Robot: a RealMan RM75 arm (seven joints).
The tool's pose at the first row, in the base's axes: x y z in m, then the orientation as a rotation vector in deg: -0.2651 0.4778 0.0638 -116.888 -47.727 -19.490
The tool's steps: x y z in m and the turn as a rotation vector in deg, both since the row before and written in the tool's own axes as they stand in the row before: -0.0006 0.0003 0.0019 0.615 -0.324 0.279; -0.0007 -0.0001 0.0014 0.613 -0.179 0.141; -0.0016 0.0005 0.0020 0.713 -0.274 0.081; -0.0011 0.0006 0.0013 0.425 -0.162 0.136; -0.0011 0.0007 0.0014 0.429 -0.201 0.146; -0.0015 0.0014 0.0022 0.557 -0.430 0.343; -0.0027 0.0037 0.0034 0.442 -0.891 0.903; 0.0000 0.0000 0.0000 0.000 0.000 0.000; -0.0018 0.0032 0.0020 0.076 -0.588 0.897; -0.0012 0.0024 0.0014 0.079 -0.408 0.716; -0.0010 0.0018 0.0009 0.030 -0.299 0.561; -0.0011 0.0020 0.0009 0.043 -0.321 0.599; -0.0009 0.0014 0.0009 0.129 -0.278 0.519; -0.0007 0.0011 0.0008 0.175 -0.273 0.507
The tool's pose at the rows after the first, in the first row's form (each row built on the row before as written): -0.2655 0.4790 0.0622 -116.521 -47.642 -18.718; -0.2662 0.4799 0.0611 -116.059 -47.610 -18.170; -0.2672 0.4807 0.0588 -115.511 -47.698 -17.516; -0.2678 0.4811 0.0571 -115.214 -47.658 -17.079; -0.2683 0.4815 0.0553 -114.928 -47.632 -16.597; -0.2688 0.4822 0.0524 -114.660 -47.546 -15.719; -0.2688 0.4825 0.0467 -114.829 -47.176 -14.122; -0.2688 0.4825 0.0467 -114.829 -47.176 -14.122; -0.2684 0.4822 0.0425 -115.244 -46.627 -12.994; -0.2680 0.4819 0.0395 -115.536 -46.147 -12.145; -0.2678 0.4815 0.0373 -115.786 -45.758 -11.514; -0.2676 0.4810 0.0349 -116.040 -45.342 -10.833; -0.2676 0.4808 0.0330 -116.172 -44.976 -10.204; -0.2676 0.4807 0.0315 -116.252 -44.616 -9.567
